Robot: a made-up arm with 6 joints.
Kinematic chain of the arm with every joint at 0, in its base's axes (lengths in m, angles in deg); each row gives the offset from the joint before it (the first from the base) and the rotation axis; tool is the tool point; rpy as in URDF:
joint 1: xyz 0 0 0.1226 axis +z
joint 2: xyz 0 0 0 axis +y
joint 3: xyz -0.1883 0 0.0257 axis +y
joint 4: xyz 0.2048 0 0.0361 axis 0.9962 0 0.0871
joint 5: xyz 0 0 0 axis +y
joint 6: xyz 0.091 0 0.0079 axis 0.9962 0 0.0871
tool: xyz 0 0 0 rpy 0 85 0
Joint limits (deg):
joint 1: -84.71..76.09
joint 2: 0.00..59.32
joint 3: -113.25..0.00
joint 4: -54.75..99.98
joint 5: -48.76..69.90
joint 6: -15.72..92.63
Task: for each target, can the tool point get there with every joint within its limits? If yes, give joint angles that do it. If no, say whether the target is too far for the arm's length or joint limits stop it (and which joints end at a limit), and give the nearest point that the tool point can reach.
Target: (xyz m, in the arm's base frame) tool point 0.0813 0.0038 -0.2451
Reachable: no: joint limits stop it (at a limit: joint 2, joint 3) | nearest point 0.0662 0.0031 0.0487 | short by 0.294 m
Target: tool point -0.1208 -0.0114 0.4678
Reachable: yes | joints 7.69 8.48 -79.46 35.53 5.20 20.84
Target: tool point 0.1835 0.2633 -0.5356
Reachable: no: too far | nearest point 0.0539 0.0774 0.0547 | short by 0.632 m
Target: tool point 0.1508 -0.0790 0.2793
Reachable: yes | joints -38.12 44.17 -44.74 38.69 32.82 44.46
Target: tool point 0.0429 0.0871 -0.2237
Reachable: no: joint limits stop it (at a limit: joint 2, joint 3) | nearest point 0.0311 0.0632 0.0490 | short by 0.274 m
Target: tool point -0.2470 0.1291 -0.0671
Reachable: no: joint limits stop it (at a limit: joint 1, joint 2, joint 3) | nearest point -0.0553 0.0783 0.0845 | short by 0.250 m
